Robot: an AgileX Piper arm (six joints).
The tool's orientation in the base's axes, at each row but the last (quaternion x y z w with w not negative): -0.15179 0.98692 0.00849 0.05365; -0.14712 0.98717 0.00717 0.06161; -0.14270 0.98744 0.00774 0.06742; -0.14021 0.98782 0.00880 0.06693; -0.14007 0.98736 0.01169 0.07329; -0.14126 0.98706 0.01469 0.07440; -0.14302 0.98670 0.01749 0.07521; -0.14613 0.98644 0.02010 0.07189; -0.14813 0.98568 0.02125 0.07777; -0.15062 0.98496 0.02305 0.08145; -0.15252 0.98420 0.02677 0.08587
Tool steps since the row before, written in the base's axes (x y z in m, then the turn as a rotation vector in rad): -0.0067 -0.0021 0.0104 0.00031 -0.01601 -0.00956; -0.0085 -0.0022 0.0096 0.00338 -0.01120 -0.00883; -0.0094 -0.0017 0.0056 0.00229 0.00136 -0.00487; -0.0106 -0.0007 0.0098 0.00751 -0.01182 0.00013; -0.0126 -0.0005 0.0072 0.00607 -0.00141 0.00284; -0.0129 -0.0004 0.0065 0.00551 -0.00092 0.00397; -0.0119 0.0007 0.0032 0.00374 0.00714 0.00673; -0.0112 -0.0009 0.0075 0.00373 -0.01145 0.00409; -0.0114 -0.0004 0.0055 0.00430 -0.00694 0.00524; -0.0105 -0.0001 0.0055 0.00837 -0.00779 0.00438; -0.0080 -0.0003 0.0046 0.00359 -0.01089 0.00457
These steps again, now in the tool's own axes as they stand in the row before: 0.0059 0.0000 -0.0111 0.00553 -0.01537 0.00901; 0.0075 0.0003 -0.0106 0.00113 -0.01166 0.00880; 0.0087 0.0010 -0.0068 -0.00190 0.00068 0.00517; 0.0090 0.0023 -0.0111 -0.00390 -0.01344 0.00042; 0.0110 0.0030 -0.0089 -0.00580 -0.00304 -0.00201; 0.0114 0.0033 -0.0083 -0.00557 -0.00240 -0.00318; 0.0106 0.0041 -0.0048 -0.00657 0.00587 -0.00571; 0.0098 0.0025 -0.0090 -0.00087 -0.01196 -0.00423; 0.0100 0.0031 -0.0071 -0.00289 -0.00780 -0.00499; 0.0090 0.0032 -0.0070 -0.00633 -0.00985 -0.00358; 0.0068 0.0023 -0.0058 -0.00096 -0.01134 -0.00478
